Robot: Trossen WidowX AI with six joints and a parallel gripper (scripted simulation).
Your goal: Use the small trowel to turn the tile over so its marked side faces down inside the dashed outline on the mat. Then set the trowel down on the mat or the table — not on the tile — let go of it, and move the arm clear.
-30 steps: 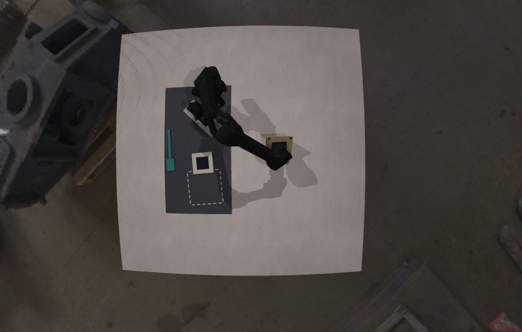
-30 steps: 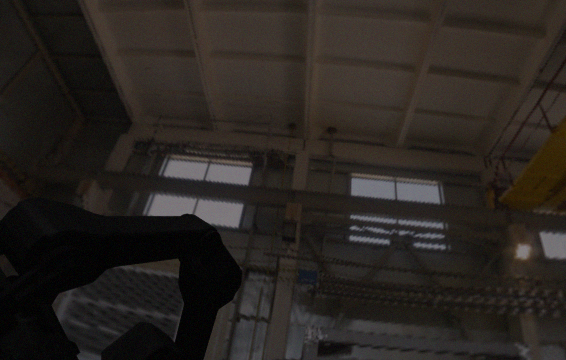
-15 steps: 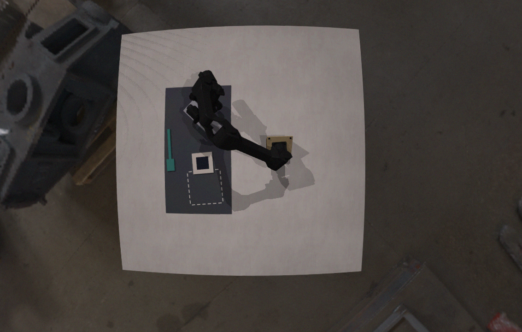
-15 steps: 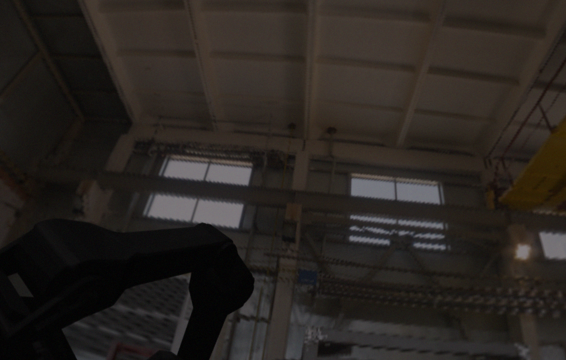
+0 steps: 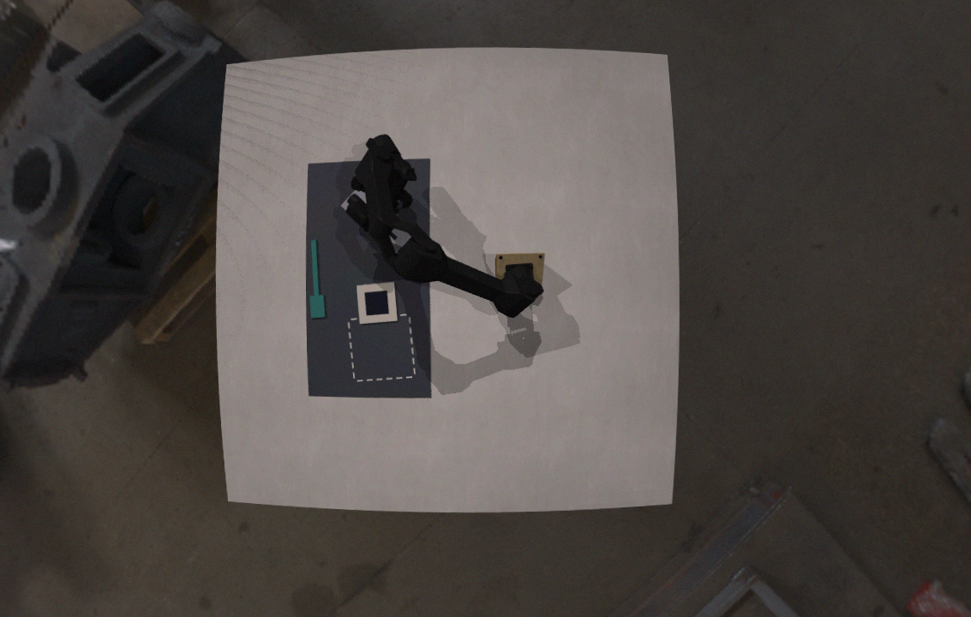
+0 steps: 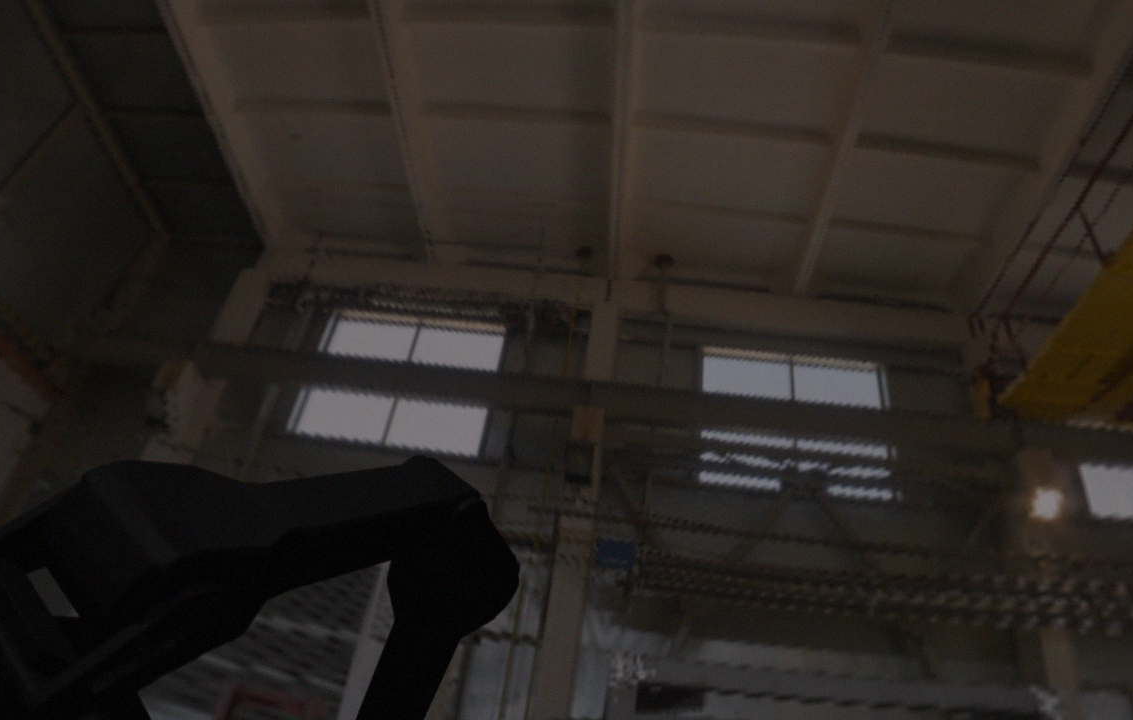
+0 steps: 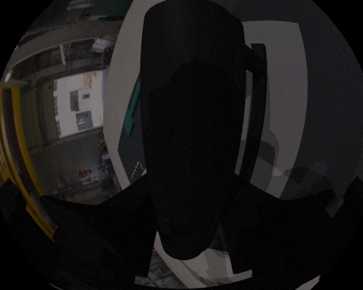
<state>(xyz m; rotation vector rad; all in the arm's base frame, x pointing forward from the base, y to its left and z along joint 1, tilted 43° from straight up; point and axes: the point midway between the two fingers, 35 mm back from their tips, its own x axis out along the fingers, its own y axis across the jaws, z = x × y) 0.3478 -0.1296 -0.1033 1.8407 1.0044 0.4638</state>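
My gripper tip is 30 mm short of the dark mat, 120 mm to the right of it and 70 mm above it. Round my gripper tip: cream tile (10 mm ahead, 190 mm to the left, 40 mm below); then teal trowel (170 mm ahead, 130 mm to the left, 50 mm below).
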